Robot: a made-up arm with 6 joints.
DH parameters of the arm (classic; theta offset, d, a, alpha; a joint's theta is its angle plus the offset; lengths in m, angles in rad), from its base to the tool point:
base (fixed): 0 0 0 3.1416
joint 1: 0 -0.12 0.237 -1.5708
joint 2: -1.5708 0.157 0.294 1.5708
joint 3: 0 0.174 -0.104 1.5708
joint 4: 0 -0.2 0.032 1.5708
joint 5: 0 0.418 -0.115 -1.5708
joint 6: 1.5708 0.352 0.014 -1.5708
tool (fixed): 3.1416 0.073 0 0
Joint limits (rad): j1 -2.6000..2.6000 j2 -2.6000..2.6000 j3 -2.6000..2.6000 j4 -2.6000..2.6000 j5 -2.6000..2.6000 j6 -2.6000..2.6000
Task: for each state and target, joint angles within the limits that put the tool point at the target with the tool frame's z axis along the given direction. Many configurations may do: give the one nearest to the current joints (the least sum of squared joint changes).
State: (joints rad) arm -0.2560 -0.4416 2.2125 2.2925 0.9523 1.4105
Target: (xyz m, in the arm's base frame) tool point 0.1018 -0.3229 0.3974 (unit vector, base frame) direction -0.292 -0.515 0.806
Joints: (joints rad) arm -0.6217 -0.4491 2.5895 2.6000 0.8472 1.5083
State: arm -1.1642 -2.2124 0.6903 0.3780 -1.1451 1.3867
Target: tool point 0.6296 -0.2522 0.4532 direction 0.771 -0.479 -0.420
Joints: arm -1.5166 -1.6325 1.0365 1.1103 -1.6188 1.6234
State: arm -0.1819 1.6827 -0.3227 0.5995 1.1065 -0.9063
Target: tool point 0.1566 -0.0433 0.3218 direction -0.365 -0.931 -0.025
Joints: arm -0.6916 1.3497 0.0447 -0.1730 0.5502 -0.0709
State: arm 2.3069 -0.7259 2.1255 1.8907 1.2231 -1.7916
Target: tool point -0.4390 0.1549 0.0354 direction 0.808 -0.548 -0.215
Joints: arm 2.5096 -1.4194 1.8248 1.7529 1.4226 -1.6867
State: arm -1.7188 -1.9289 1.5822 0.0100 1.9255 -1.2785
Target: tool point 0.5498 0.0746 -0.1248 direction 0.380 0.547 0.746
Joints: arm -1.2149 -2.2134 0.6853 0.1614 2.4515 -1.2970
